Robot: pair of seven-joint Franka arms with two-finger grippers.
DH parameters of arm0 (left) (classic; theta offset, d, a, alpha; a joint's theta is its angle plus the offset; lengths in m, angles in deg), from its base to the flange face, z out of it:
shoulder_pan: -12.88 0.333 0 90
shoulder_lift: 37.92 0 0 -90
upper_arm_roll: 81.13 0.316 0.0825 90
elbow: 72.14 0 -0.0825 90
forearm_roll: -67.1 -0.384 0 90
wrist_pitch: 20.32 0 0.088 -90
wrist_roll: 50.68 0.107 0 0
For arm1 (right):
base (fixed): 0 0 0 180
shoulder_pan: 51.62 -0.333 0 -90
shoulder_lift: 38.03 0 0 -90
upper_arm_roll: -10.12 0.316 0.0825 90
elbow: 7.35 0 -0.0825 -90
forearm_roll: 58.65 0.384 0 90
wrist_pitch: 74.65 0 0.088 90
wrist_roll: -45.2 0.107 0 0
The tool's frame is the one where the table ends.
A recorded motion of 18 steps. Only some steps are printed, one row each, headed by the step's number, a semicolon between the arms.
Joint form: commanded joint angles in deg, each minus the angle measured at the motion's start. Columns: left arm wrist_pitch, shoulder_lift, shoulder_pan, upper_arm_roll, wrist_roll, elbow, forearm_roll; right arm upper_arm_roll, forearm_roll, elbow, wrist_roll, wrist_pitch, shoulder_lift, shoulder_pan.
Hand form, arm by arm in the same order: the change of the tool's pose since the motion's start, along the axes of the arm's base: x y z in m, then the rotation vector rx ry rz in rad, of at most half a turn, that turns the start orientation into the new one. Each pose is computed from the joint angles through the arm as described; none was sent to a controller.
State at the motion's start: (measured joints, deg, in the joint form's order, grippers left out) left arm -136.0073 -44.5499 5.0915 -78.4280 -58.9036 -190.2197 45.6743; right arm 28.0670 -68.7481 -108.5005 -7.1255 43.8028 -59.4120 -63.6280
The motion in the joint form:
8: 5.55 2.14 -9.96 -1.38 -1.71 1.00 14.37; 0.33 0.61 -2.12 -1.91 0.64 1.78 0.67
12: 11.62 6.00 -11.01 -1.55 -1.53 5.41 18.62; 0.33 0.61 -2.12 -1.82 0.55 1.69 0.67
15: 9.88 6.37 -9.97 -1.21 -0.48 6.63 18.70; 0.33 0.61 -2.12 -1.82 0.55 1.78 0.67
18: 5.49 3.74 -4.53 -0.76 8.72 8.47 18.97; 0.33 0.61 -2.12 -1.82 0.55 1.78 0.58
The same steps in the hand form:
8: -0.0303 -0.1171 0.0184 -0.1857 0.0682 -0.0112; -0.0070 -0.0053 0.0036 0.0051 -0.0002 0.0258
12: -0.0364 -0.1319 0.0818 -0.2583 0.0481 0.0025; -0.0071 -0.0054 0.0025 0.0040 0.0025 0.0242
15: -0.0263 -0.1216 0.0973 -0.2793 -0.0057 0.0001; -0.0071 -0.0054 0.0035 0.0042 0.0010 0.0242
18: 0.0063 -0.0714 0.0928 -0.3072 -0.0477 -0.0653; -0.0076 -0.0045 0.0035 0.0042 0.0010 0.0258

